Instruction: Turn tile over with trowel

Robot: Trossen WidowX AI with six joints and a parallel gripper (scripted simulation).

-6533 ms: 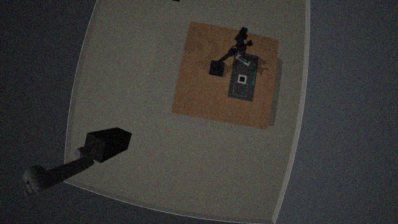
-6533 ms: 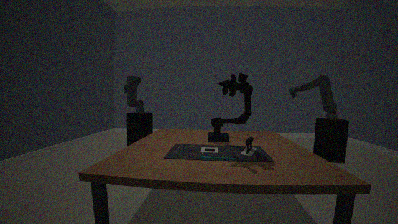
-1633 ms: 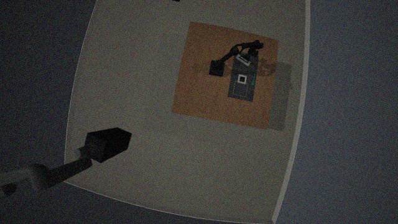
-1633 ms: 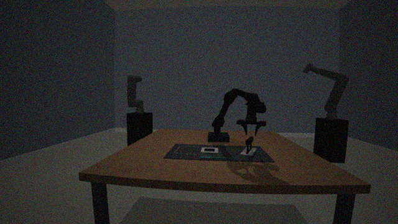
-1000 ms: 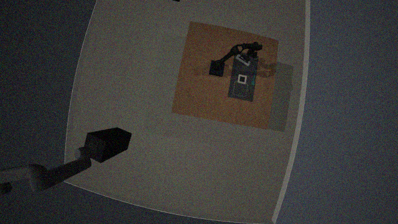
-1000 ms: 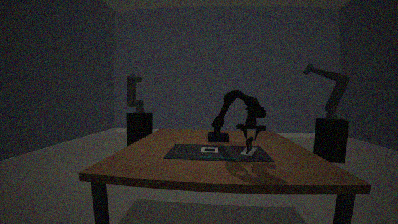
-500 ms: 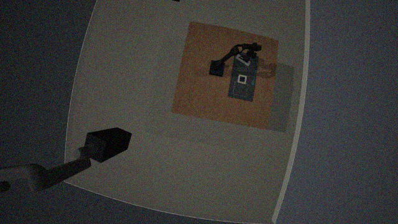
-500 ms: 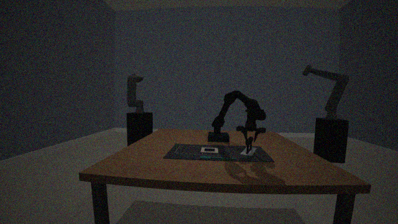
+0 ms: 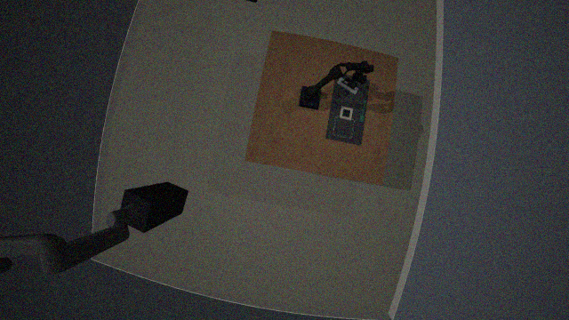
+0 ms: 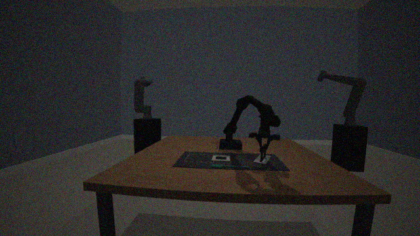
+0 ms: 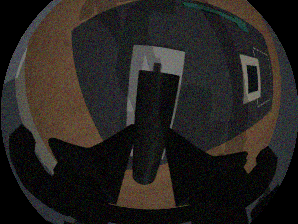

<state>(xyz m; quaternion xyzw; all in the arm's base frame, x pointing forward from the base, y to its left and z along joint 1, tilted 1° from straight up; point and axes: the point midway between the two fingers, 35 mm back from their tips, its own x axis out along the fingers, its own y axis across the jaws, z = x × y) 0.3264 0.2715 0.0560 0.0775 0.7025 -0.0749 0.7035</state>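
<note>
Right now the trowel is 30 mm behind my gripper tip and 20 mm below it. Round my gripper tip: tile (260 mm to the right, 60 mm below, 60 mm ahead); then dark mat (210 mm to the right, 80 mm below, 70 mm ahead).
</note>
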